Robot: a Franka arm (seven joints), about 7 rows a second.
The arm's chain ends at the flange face. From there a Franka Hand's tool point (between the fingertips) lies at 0.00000 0.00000 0.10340 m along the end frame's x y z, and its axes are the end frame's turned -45 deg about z.
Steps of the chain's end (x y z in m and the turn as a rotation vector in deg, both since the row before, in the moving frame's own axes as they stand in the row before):
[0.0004 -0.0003 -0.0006 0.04 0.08 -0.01]
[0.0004 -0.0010 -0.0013 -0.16 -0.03 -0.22]
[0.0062 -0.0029 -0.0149 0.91 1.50 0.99]
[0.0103 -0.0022 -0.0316 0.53 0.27 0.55]
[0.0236 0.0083 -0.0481 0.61 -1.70 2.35]
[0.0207 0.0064 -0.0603 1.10 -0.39 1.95]
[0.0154 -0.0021 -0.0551 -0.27 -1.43 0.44]
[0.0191 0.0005 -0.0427 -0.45 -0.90 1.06]
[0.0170 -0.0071 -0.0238 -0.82 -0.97 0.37]
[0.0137 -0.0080 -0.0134 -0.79 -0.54 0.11]
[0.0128 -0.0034 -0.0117 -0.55 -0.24 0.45]
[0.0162 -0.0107 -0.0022 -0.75 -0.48 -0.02]
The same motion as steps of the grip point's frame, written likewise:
[0.0006 0.0001 -0.0006 -0.03 0.08 -0.01]
[0.0007 -0.0003 -0.0013 -0.09 -0.13 -0.22]
[0.0095 0.0031 -0.0149 -0.42 1.70 0.99]
[0.0099 0.0054 -0.0316 0.18 0.57 0.55]
[0.0095 0.0196 -0.0482 1.63 -0.77 2.35]
[0.0110 0.0173 -0.0603 1.05 0.50 1.95]
[0.0102 0.0079 -0.0551 0.82 -1.20 0.44]
[0.0114 0.0133 -0.0427 0.32 -0.95 1.06]
[0.0148 0.0068 -0.0238 0.11 -1.27 0.37]
[0.0136 0.0043 -0.0134 -0.18 -0.94 0.11]
[0.0104 0.0070 -0.0117 -0.22 -0.56 0.45]
[0.0175 0.0042 -0.0022 -0.19 -0.87 -0.02]

